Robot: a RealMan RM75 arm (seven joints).
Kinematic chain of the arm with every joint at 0, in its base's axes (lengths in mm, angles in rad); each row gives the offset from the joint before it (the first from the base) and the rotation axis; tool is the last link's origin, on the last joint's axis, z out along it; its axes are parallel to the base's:
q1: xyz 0 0 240.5 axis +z
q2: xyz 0 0 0 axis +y
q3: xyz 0 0 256 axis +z
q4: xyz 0 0 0 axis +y
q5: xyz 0 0 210 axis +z
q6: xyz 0 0 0 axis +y
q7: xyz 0 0 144 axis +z
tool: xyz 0 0 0
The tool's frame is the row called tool.
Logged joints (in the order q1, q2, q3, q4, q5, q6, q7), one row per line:
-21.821 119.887 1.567 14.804 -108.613 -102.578 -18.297
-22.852 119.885 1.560 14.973 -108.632 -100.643 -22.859
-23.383 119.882 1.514 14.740 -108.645 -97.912 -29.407
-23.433 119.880 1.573 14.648 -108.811 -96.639 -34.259
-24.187 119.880 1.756 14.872 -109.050 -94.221 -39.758
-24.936 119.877 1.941 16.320 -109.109 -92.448 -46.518
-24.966 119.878 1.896 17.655 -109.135 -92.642 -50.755
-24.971 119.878 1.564 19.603 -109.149 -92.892 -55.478
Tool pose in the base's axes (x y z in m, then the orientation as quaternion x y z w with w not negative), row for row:
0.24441 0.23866 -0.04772 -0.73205 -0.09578 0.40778 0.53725
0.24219 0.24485 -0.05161 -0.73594 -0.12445 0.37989 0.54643
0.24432 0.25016 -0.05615 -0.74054 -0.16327 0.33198 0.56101
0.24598 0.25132 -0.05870 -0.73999 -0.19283 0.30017 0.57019
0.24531 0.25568 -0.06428 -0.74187 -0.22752 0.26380 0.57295
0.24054 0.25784 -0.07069 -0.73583 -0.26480 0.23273 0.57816
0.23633 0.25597 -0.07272 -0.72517 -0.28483 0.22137 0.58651
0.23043 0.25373 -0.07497 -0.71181 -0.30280 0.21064 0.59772
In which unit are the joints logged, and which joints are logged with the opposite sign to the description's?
The joints are logged in degrees. Opposite sign: q1, q3.
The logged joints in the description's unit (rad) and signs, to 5 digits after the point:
0.38085 2.09242 -0.02735 0.25838 -1.89565 -1.79032 -0.31934
0.39884 2.09239 -0.02723 0.26133 -1.89599 -1.75655 -0.39896
0.40811 2.09234 -0.02642 0.25726 -1.89621 -1.70889 -0.51325
0.40898 2.09230 -0.02745 0.25566 -1.89911 -1.68667 -0.59793
0.42214 2.09230 -0.03065 0.25957 -1.90328 -1.64447 -0.69391
0.43522 2.09225 -0.03388 0.28484 -1.90431 -1.61352 -0.81189
0.43574 2.09227 -0.03309 0.30814 -1.90477 -1.61691 -0.88584
0.43583 2.09227 -0.02730 0.34214 -1.90501 -1.62127 -0.96827

